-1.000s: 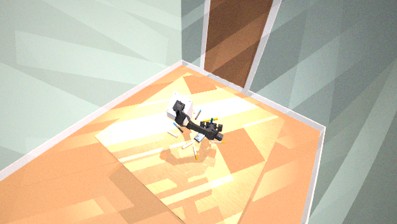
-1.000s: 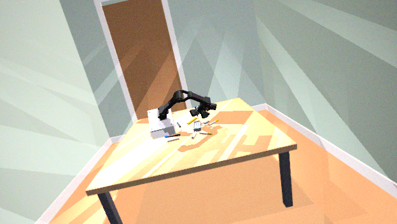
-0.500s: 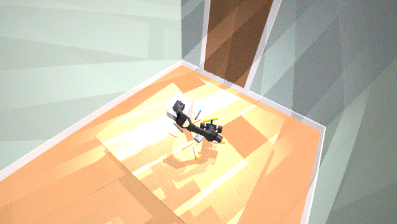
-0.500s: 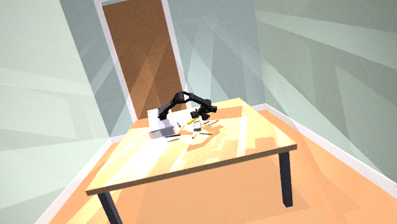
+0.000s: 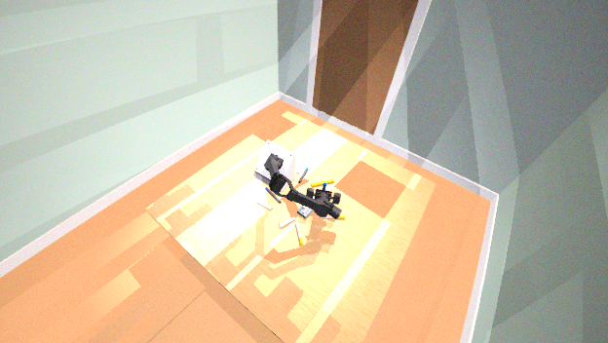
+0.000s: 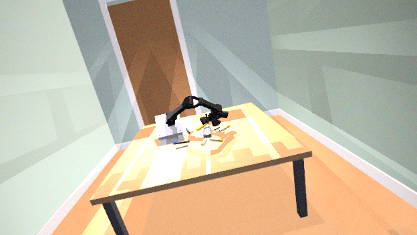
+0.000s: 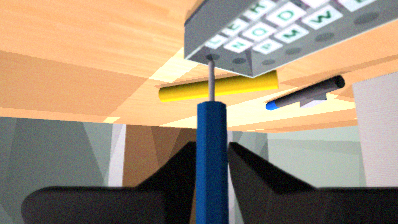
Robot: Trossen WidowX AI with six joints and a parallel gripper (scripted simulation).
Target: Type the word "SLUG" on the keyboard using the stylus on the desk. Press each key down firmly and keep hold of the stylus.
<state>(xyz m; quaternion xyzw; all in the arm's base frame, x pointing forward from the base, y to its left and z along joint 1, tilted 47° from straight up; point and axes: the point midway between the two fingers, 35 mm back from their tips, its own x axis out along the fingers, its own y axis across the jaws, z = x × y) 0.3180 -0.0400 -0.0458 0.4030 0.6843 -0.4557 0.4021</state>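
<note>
Right now the L key is 70 mm below my gripper tip. From my gripper tip the other things lie so: blue stylus: 10 mm below; yellow pen: 100 mm to the left, 70 mm below, 60 mm behind; flat grey block: 80 mm below, 70 mm ahead, 20 mm to the right.
</note>
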